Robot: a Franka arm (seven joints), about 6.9 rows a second.
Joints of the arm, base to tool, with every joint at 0 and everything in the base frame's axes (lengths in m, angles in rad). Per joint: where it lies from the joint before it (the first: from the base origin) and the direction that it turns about. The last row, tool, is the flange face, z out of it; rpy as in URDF.
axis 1: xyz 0 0 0.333 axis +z
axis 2: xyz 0 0 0 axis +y
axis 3: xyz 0 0 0.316 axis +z
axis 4: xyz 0.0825 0 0 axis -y
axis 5: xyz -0.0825 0 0.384 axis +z
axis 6: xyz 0 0 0 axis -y
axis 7: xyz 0.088 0 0 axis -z
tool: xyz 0 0 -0.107 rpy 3.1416 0 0
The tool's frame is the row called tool.
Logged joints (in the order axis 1, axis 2, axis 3, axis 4, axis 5, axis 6, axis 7), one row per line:
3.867 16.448 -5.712 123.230 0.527 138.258 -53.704
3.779 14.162 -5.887 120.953 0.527 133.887 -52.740
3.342 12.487 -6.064 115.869 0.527 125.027 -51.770
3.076 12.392 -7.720 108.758 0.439 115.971 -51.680
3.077 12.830 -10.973 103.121 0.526 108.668 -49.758
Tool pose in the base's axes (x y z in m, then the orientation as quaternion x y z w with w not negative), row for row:
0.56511 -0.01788 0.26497 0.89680 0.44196 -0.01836 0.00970
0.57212 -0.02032 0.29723 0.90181 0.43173 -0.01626 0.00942
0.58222 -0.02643 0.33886 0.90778 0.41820 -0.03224 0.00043
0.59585 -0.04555 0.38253 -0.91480 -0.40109 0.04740 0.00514
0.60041 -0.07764 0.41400 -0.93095 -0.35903 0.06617 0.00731
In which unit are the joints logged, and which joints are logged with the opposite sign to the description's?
The joints are logged in degrees. Opposite sign: axis 4, axis 5.
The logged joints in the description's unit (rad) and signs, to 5 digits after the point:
0.06749 0.28707 -0.09969 -2.15077 -0.00920 2.41306 -0.93731
0.06596 0.24717 -0.10275 -2.11103 -0.00920 2.33677 -0.92049
0.05833 0.21794 -0.10584 -2.02230 -0.00920 2.18213 -0.90356
0.05369 0.21628 -0.13474 -1.89819 -0.00766 2.02408 -0.90199
0.05370 0.22393 -0.19151 -1.79980 -0.00918 1.89661 -0.86844

